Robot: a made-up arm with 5 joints. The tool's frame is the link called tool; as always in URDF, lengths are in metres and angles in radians. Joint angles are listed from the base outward. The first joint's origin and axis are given. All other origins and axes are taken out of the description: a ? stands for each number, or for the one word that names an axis. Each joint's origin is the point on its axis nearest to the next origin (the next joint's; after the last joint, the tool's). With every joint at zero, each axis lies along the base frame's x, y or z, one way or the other. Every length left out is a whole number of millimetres.
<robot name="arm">
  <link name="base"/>
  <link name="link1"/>
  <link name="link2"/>
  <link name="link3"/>
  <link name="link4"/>
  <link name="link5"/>
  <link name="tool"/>
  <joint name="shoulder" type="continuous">
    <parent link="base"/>
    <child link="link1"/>
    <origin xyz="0 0 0.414"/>
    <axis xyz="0 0 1"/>
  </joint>
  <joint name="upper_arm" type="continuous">
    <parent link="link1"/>
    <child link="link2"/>
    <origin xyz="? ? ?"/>
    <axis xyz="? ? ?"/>
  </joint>
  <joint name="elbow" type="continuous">
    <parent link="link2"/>
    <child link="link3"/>
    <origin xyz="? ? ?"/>
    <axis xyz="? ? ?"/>
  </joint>
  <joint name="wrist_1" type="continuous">
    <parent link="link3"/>
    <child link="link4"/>
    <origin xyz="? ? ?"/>
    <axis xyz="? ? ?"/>
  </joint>
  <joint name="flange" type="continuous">
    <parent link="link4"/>
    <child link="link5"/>
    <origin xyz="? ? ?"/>
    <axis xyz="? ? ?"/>
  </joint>
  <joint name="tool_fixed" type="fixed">
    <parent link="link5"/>
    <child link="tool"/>
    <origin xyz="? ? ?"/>
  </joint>
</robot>
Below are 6 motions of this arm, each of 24 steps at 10 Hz.
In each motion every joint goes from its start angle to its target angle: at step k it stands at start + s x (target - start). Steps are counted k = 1, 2, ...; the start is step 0. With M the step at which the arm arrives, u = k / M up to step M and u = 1 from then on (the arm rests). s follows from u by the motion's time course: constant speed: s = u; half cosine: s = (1 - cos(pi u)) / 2; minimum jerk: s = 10 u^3 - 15 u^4 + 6 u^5.
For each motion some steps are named. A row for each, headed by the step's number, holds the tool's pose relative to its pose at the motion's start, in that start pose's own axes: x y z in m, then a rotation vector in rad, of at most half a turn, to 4 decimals.
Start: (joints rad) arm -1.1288 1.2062 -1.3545 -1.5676 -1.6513
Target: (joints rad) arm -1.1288 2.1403 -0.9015 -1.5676 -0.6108
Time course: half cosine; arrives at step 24
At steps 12, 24:
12: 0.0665 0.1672 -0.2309 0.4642 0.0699 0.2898
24: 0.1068 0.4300 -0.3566 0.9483 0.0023 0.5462

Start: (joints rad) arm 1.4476 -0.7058 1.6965 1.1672 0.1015
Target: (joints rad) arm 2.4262 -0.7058 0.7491 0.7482 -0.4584
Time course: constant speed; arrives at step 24
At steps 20, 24:
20: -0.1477 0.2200 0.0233 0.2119 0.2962 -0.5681
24: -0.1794 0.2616 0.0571 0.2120 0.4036 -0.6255

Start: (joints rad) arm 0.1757 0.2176 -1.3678 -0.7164 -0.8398
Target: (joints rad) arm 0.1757 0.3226 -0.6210 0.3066 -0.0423
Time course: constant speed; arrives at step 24
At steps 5, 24:
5: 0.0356 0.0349 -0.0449 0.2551 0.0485 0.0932
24: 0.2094 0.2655 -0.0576 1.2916 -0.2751 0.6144

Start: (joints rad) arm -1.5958 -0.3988 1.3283 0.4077 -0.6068
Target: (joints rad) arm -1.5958 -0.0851 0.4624 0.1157 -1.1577
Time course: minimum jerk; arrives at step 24
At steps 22, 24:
22: -0.2023 0.0004 0.1982 -0.6515 0.4432 -0.9842
24: -0.2027 0.0010 0.1994 -0.6554 0.4456 -0.9880

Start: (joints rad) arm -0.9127 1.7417 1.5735 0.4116 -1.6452
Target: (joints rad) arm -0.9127 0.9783 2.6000 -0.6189 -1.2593
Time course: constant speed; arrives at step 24
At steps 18, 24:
18: 0.0338 0.1440 -0.1601 0.7167 -0.5555 0.8363
24: -0.0210 0.1813 -0.1693 1.0035 -0.6490 0.9311

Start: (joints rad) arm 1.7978 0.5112 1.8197 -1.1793 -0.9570
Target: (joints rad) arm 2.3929 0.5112 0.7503 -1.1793 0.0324
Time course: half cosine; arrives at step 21
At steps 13, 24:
13: 0.0379 0.1934 -0.0530 0.1238 0.4991 1.5286
24: -0.1186 0.3164 -0.0514 0.3715 0.6600 2.2404

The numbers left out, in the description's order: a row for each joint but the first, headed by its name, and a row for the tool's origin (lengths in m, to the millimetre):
upper_arm: xyz 0.083 -0.026 0, axis 1 0 0
elbow: xyz 0 -0.055 0.38, axis 0 -1 0
wrist_1: xyz 0.084 0 -0.015, axis 1 0 0
flange: xyz 0 0.095 -0.115, axis 0 0 1
tool: xyz 0.001 -0.296 0

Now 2 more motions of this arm.
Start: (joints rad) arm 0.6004 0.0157 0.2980 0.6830 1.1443
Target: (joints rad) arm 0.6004 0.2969 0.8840 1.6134 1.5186
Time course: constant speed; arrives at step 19
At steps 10, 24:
10: 0.1095 0.0367 0.1711 -0.0281 -0.6670 0.4003
24: 0.0835 0.1260 0.3825 -0.1266 -1.2266 0.8181

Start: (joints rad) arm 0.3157 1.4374 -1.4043 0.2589 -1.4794
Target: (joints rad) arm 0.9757 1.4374 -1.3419 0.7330 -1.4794
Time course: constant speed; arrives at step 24
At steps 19, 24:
19: -0.1039 0.1246 0.2914 -0.4006 0.3383 -0.1911
24: -0.1265 0.1847 0.3544 -0.4953 0.4213 -0.2680

